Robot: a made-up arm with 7 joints.
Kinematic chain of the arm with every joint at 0, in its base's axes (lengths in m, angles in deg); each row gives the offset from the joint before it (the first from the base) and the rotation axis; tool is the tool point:
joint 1: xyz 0 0.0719 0 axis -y
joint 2: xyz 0 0.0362 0 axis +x
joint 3: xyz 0 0 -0.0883 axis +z
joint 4: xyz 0 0 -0.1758 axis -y
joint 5: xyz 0 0 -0.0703 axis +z
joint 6: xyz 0 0 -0.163 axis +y
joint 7: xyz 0 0 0 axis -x
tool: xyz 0 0 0
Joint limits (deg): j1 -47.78..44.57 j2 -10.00..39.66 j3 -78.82..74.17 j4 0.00..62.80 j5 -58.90..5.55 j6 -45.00..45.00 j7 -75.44..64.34
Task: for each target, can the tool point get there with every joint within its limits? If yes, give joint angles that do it. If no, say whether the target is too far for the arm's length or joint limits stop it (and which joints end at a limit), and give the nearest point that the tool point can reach.
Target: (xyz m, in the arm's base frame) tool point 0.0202 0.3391 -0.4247
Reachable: yes | joints -10.64 33.80 -21.21 26.85 0.68 21.80 -58.03
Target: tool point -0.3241 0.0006 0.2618
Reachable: no: joint limits stop it (at a limit: joint 1, joint 2, joint 3, joint 4) | nearest point -0.2172 -0.1567 -0.2514 | short by 0.547 m
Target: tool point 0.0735 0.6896 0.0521
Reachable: no: too far | nearest point 0.1512 0.4984 -0.0728 | short by 0.241 m
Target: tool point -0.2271 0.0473 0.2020
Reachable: no: joint limits stop it (at a limit: joint 1, joint 2, joint 3, joint 4) | nearest point -0.2172 -0.1567 -0.2514 | short by 0.497 m
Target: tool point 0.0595 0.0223 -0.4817
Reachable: yes | joints 1.69 -5.06 -43.45 15.50 -28.96 17.56 30.10
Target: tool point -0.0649 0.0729 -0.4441
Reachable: yes | joints -31.08 1.58 -15.01 50.43 -13.23 7.31 5.35
